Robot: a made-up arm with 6 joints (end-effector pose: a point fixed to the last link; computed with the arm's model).
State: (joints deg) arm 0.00 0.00 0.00 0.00 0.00 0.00
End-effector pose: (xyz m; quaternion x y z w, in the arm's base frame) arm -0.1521 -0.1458 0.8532 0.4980 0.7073 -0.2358 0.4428
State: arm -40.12 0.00 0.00 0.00 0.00 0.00
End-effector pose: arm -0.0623 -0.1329 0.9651 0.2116 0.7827 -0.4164 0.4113
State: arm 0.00 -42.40 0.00 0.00 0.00 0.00
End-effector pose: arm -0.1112 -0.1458 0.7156 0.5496 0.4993 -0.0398 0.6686
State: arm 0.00 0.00 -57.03 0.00 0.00 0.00
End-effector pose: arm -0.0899 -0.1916 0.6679 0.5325 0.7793 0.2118 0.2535
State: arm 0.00 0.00 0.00 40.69 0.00 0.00
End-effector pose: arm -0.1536 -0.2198 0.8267 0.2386 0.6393 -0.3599 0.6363
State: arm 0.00 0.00 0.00 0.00 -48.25 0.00
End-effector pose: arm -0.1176 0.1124 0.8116 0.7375 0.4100 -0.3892 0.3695
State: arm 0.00 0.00 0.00 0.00 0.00 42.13
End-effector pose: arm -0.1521 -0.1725 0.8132 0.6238 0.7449 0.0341 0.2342
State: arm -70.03 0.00 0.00 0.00 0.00 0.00
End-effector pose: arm 0.0206 -0.0764 1.0064 -0.0207 0.7772 -0.5192 0.3549
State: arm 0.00 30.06 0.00 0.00 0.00 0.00
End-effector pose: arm -0.1175 -0.1458 0.9501 0.4198 0.7980 -0.3569 0.2442
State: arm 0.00 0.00 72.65 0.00 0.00 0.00
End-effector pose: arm -0.1387 0.0957 0.9127 0.2835 0.3741 -0.7100 0.5250
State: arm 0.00 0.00 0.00 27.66 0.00 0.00
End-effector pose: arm -0.1557 -0.1944 0.8299 0.3265 0.6704 -0.3244 0.5820
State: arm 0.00 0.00 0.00 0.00 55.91 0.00
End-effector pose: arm 0.0593 -0.3620 0.8664 0.1153 0.8950 -0.0088 0.4308
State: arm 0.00 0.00 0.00 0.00 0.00 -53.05
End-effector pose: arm -0.1521 -0.0869 0.8622 0.2479 0.5275 -0.5269 0.6186
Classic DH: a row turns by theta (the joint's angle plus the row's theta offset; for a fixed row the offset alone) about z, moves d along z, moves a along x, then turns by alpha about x. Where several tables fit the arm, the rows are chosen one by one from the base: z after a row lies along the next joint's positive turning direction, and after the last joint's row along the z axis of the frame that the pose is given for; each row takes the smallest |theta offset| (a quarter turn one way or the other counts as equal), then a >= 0, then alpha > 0; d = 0 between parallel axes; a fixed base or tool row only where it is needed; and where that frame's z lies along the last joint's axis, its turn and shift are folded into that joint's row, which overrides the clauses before.
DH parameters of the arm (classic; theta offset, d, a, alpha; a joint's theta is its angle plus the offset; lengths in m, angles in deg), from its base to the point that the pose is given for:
base (fixed): 46.05 0.8092 -0.0035 116.44
joint 1: 66.77 0.0302 0.0503 128.43
joint 2: -55.06 0.0088 -0.0562 82.14
joint 3: 72.25 -0.1552 -0.1464 46.82
joint 4: 29.24 0.0338 0.1169 72.59
joint 5: -11.16 0.0036 -0.0459 84.94
joint 6: -48.87 -0.3076 -0.0667 66.96
tool (fixed): -6.98 0.0033 0 0

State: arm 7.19 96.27 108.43 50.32 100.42 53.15
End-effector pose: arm 0.2714 0.0191 0.5478 0.4658 -0.0289 0.6516 0.5981
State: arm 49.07 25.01 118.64 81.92 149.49 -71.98
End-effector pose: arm 0.2417 -0.2815 0.8343 0.4687 -0.7886 -0.1182 0.3800
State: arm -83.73 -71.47 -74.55 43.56 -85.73 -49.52
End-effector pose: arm -0.2008 0.0228 0.6115 0.4212 0.6059 -0.2768 0.6155
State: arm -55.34 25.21 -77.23 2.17 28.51 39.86
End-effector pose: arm -0.0807 -0.3204 0.7144 -0.4071 -0.8239 -0.1465 0.3662
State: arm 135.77 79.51 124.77 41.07 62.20 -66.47
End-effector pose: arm -0.0562 -0.1983 1.0646 -0.4453 0.5883 -0.4022 0.5421
